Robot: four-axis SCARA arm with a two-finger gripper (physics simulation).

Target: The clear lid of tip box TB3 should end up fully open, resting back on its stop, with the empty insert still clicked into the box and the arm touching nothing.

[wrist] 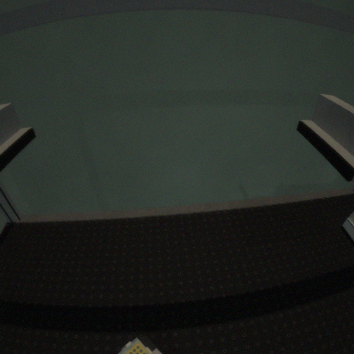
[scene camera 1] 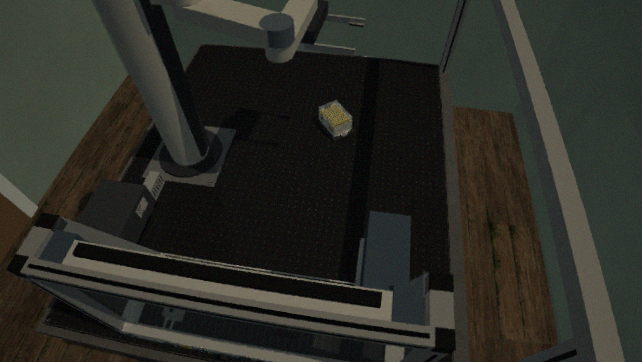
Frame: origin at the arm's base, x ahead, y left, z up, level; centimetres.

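Where they show: gripper, between the fingertips: [scene camera 1: 360, 36]; arm's base, origin of its link: [scene camera 1: 191, 154].
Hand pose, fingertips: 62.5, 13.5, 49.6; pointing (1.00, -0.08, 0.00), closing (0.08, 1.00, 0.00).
Things, the pixels of their top centre, and the offset from my fingertips, as dx, dy, dz. "spot": a spot on its surface instead. Level surfaces: height alone.
- tip box TB3, centre of its top: [scene camera 1: 335, 112] -7.6, +9.3, -40.6
- dark mat, height of its surface: dz -48.3
- dark grey box, a spot on its surface: [scene camera 1: 112, 207] spot: -73.3, -48.7, -36.8
- blue-grey block, a spot on its surface: [scene camera 1: 390, 240] spot: +11.6, -65.9, +0.5
- frame beam, centre of its top: [scene camera 1: 216, 273] -17.5, -77.8, +2.5
The tip box TB3 [scene camera 1: 335, 116] [wrist: 137, 348] is a small pale box with a yellow, dotted top face. It sits on the dark mat [scene camera 1: 280, 200] [wrist: 175, 260], right of the arm's column. In the wrist view part of it shows at the bottom edge. The position of its clear lid cannot be made out, nor whether the insert is clicked in. My gripper [scene camera 1: 356, 37] [wrist: 162, 107] is wide open, with nothing between its fingers. It is raised beyond the box, near the mat's far edge, and is apart from the box.
The arm's thick column [scene camera 1: 150, 85] stands on the left of the mat. A dark grey box [scene camera 1: 112, 207] is at the front left. A blue-grey block [scene camera 1: 390, 240] is at the front right. A frame beam [scene camera 1: 225, 280] crosses the front, and a post [scene camera 1: 550, 120] rises at the right.
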